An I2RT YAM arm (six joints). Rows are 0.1 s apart.
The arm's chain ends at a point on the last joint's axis. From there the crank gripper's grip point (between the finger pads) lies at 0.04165 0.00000 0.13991 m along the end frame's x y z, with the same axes.
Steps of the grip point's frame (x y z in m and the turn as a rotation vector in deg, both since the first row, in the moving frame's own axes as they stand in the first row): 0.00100 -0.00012 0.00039 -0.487 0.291 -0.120; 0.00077 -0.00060 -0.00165 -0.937 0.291 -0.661; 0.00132 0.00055 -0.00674 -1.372 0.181 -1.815; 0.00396 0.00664 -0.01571 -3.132 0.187 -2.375; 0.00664 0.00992 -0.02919 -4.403 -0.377 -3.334; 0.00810 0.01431 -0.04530 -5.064 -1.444 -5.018; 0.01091 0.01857 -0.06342 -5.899 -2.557 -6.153
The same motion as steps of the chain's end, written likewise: 0.00029 -0.00122 0.00061 -0.487 0.291 -0.120; 0.00005 -0.00240 -0.00142 -0.937 0.291 -0.661; 0.00085 -0.00147 -0.00658 -1.372 0.181 -1.815; 0.00338 0.00074 -0.01541 -3.132 0.187 -2.375; 0.00732 0.00157 -0.02914 -4.403 -0.377 -3.334; 0.01125 0.00541 -0.04592 -5.064 -1.444 -5.018; 0.01664 0.00825 -0.06462 -5.899 -2.557 -6.153
